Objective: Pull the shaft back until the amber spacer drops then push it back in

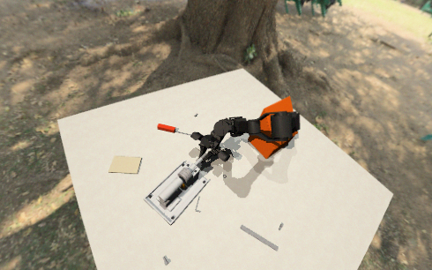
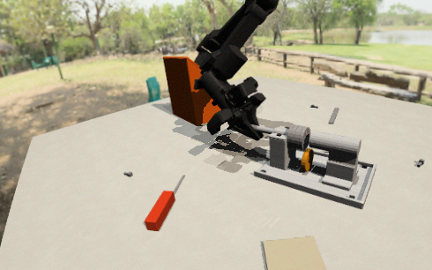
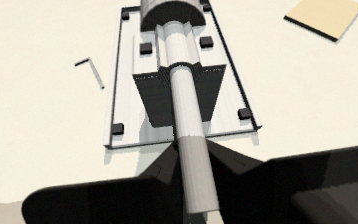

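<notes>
Right now my gripper tip is 30 mm short of the grey shaft, 20 mm to the right of it and 20 mm below it. The rest, counted from my gripper tip: grey spacer (90 mm ahead, 40 mm to the left, 20 mm above); amber spacer (110 mm ahead, 50 mm to the left, 20 mm below); allen key (160 mm to the left, 80 mm ahead, 50 mm below).
</notes>
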